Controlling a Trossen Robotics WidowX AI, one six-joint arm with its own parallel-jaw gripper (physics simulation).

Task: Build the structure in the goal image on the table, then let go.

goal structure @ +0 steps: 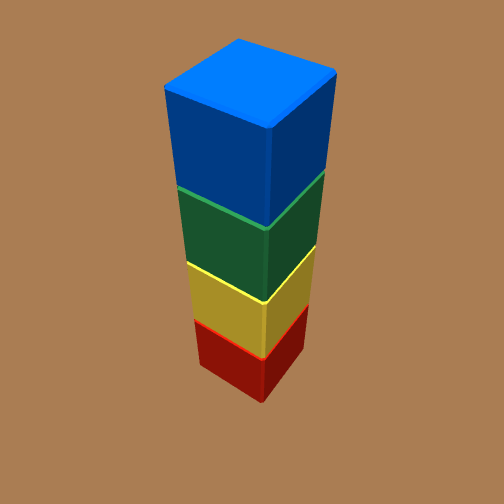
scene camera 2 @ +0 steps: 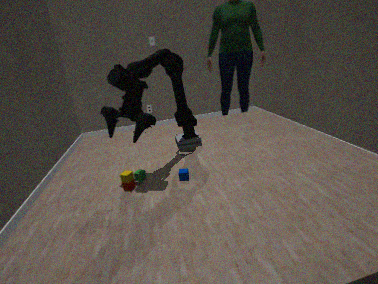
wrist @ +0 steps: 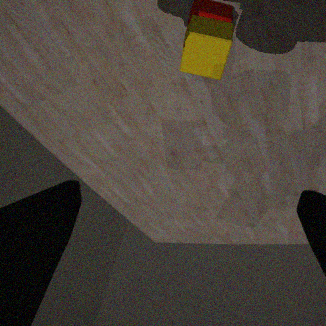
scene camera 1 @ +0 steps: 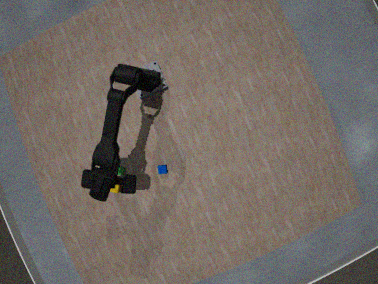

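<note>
A yellow cube (scene camera 1: 115, 188) (scene camera 2: 127, 176) (wrist: 206, 56) sits on top of a red cube (scene camera 2: 129, 186) (wrist: 217, 11). A green cube (scene camera 1: 121, 171) (scene camera 2: 140, 175) lies on the table close to this stack, on the side toward the arm's base, with a small gap in the overhead view. A blue cube (scene camera 1: 162, 169) (scene camera 2: 184, 175) lies apart, to the right of the others. My gripper (scene camera 2: 123, 139) (wrist: 191, 196) is wide open and empty, well above the stack and the green cube. In the overhead view the arm hides part of the stack, and the red cube does not show there.
The arm's base (scene camera 2: 188, 142) stands on the wood-patterned surface (scene camera 1: 250, 125) (scene camera 2: 240, 215) behind the cubes. The arm's shadow falls beside the green cube. A standing person (scene camera 2: 235, 30) in a green top shows at the back by the wall.
</note>
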